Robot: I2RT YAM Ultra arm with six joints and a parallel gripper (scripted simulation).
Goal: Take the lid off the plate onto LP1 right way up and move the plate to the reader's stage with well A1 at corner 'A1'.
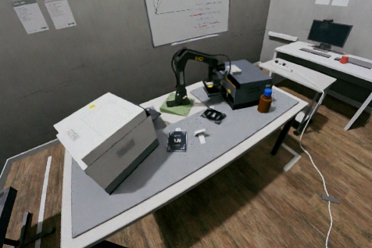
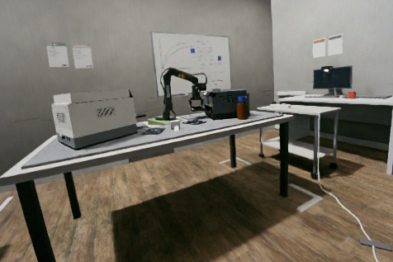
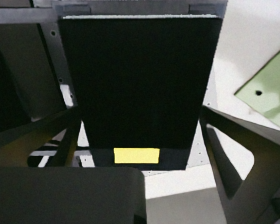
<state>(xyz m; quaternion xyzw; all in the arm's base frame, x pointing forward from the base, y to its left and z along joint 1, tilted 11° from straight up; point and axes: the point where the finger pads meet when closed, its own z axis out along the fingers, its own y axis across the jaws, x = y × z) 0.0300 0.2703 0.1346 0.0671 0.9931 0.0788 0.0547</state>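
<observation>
The black lid lies right at my hand. From my hand the other things lie so: plate: 10 mm below; brown capped bottle: 310 mm ahead, 300 mm to the left, 10 mm above.
</observation>
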